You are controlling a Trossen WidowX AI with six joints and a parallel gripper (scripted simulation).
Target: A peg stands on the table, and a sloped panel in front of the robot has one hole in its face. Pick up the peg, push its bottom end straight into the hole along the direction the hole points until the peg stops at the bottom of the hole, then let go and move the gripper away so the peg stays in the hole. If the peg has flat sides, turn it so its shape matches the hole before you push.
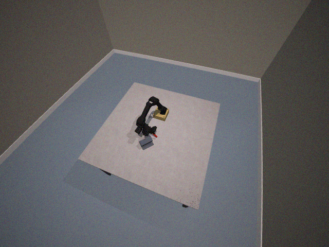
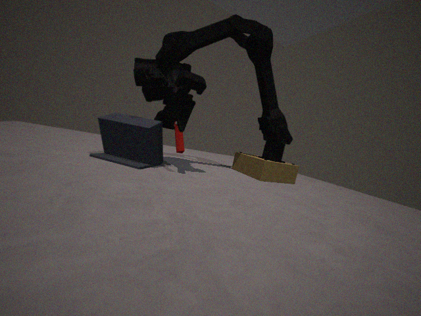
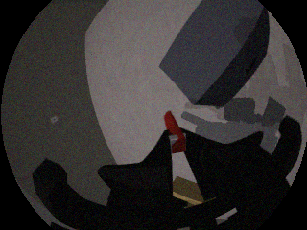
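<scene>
Right now the grey-blue sloped panel is 80 mm ahead of my gripper tip, 80 mm to the right of it and 40 mm below it. The rest, counted from my gripper tip: red peg: 10 mm above.
</scene>
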